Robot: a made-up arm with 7 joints. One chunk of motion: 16 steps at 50 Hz.
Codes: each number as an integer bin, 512 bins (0 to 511) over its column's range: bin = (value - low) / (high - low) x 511, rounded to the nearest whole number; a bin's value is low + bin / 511 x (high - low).
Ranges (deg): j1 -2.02..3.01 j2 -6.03..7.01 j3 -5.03..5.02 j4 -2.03..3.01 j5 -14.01..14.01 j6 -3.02..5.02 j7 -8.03..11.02
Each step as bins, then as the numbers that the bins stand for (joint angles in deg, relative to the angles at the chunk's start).
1 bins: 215 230 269 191 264 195 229
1 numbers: 0.10 -0.16 0.26 -0.15 0.47 0.05 0.51
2 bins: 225 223 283 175 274 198 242
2 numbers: 0.19 -0.34 0.54 -0.30 1.01 0.10 0.99
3 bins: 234 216 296 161 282 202 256
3 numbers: 0.28 -0.52 0.79 -0.44 1.45 0.16 1.51
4 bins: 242 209 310 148 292 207 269
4 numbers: 0.36 -0.70 1.07 -0.57 2.00 0.24 2.00
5 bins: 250 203 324 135 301 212 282
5 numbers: 0.44 -0.85 1.34 -0.70 2.49 0.32 2.48
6 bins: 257 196 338 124 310 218 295
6 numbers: 0.51 -1.03 1.62 -0.81 2.99 0.41 2.97
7 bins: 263 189 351 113 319 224 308
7 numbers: 0.57 -1.21 1.87 -0.92 3.48 0.50 3.45
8 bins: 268 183 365 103 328 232 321
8 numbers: 0.62 -1.36 2.15 -1.01 3.98 0.63 3.94
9 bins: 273 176 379 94 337 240 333
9 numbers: 0.67 -1.54 2.42 -1.10 4.47 0.76 4.38
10 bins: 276 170 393 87 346 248 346
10 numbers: 0.70 -1.69 2.70 -1.17 4.96 0.88 4.87
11 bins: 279 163 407 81 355 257 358
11 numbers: 0.73 -1.87 2.97 -1.23 5.46 1.02 5.32
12 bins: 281 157 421 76 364 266 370
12 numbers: 0.75 -2.02 3.25 -1.28 5.95 1.17 5.76
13 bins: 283 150 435 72 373 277 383
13 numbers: 0.77 -2.20 3.53 -1.32 6.44 1.34 6.25
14 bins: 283 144 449 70 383 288 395
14 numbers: 0.77 -2.36 3.80 -1.34 6.99 1.51 6.70
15 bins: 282 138 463 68 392 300 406
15 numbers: 0.76 -2.51 4.08 -1.36 7.48 1.70 7.11
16 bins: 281 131 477 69 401 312 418
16 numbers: 0.75 -2.69 4.35 -1.35 7.98 1.89 7.55
